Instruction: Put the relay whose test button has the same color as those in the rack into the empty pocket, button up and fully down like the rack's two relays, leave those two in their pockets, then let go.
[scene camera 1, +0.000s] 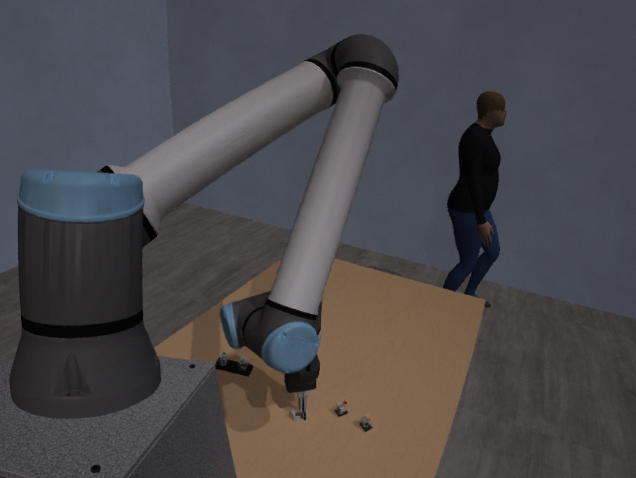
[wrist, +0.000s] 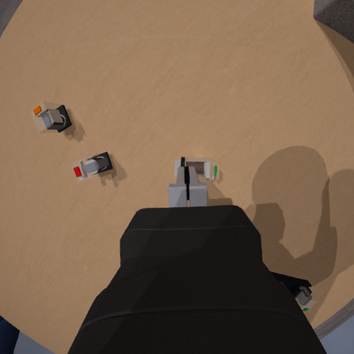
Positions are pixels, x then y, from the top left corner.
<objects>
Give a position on an orange-button relay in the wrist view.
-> At 48, 117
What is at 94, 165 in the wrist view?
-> A red-button relay.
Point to my gripper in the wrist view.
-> At 186, 176
</objects>
